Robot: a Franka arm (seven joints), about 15 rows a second.
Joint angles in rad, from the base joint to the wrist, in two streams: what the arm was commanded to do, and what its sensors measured. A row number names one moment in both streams.
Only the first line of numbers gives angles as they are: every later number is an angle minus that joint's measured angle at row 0.
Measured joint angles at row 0:
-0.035 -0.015 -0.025 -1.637 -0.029 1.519 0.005
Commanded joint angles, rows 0 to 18:
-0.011 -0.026 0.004 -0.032 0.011 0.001 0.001
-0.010 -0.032 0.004 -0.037 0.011 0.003 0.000
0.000 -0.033 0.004 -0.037 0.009 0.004 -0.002
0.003 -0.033 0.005 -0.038 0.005 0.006 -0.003
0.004 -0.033 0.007 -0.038 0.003 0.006 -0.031
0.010 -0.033 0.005 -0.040 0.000 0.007 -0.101
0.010 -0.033 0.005 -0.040 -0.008 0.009 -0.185
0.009 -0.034 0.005 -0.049 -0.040 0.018 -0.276
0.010 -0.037 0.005 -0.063 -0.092 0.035 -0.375
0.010 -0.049 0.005 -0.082 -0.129 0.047 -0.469
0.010 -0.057 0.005 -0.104 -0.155 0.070 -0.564
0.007 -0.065 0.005 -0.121 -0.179 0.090 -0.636
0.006 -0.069 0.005 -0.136 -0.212 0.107 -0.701
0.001 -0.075 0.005 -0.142 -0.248 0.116 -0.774
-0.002 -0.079 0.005 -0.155 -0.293 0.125 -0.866
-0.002 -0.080 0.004 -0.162 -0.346 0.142 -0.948
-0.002 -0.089 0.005 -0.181 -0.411 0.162 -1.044
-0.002 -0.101 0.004 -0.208 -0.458 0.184 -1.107
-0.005 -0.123 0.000 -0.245 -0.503 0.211 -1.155
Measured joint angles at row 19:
0.001 -0.058 0.001 -0.147 -0.431 0.147 -1.049
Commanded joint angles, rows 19 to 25:
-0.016 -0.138 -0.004 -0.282 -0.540 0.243 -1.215
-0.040 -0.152 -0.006 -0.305 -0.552 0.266 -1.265
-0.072 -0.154 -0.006 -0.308 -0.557 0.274 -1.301
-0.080 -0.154 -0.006 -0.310 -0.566 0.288 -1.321
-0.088 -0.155 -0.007 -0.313 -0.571 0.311 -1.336
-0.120 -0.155 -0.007 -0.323 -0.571 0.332 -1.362
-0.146 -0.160 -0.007 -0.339 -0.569 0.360 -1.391
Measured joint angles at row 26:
-0.098 -0.123 -0.014 -0.279 -0.553 0.299 -1.336
